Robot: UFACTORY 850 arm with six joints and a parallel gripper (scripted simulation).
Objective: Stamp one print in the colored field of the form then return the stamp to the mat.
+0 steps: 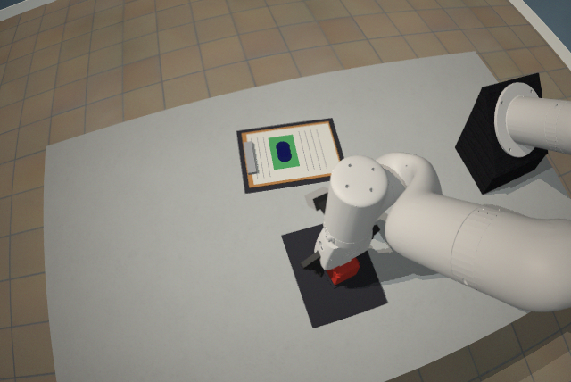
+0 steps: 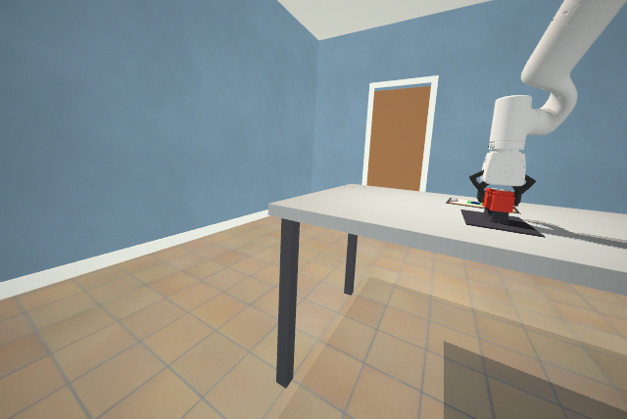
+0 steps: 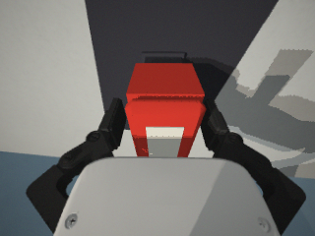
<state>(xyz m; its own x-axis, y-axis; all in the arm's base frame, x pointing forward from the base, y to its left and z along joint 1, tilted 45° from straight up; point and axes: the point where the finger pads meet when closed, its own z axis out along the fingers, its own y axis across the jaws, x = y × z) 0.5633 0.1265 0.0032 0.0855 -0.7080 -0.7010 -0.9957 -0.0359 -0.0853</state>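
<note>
My hand is 2 cm above the red stamp. From my hand the other things lie so: dark stamp base 5 cm below; then mat 7 cm below; then form 32 cm to the right, 6 cm below, 2 cm behind.
</note>
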